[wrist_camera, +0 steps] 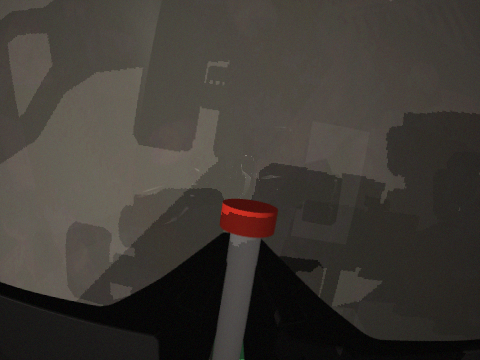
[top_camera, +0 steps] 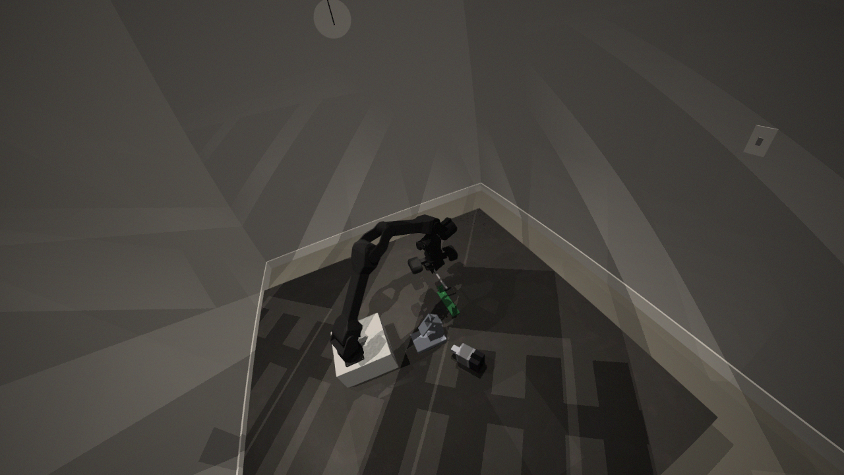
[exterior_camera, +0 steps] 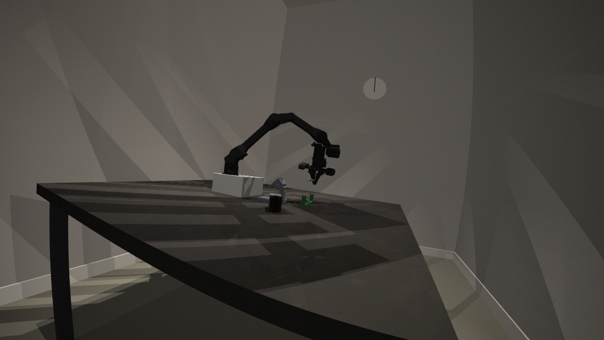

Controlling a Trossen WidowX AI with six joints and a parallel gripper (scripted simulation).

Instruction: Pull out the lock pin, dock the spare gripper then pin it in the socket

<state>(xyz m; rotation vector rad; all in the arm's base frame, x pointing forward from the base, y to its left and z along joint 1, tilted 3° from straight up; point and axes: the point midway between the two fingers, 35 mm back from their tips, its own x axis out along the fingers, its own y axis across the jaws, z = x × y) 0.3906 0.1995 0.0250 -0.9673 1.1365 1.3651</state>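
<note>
Right now my gripper tip is 10 cm to the left of the green cradle and 6 cm above it. The rest, counted from my gripper tip: spare gripper: 35 cm to the right, 6 cm below, 6 cm behind; grey mount: 21 cm to the right, 11 cm behind, 3 cm below.
</note>
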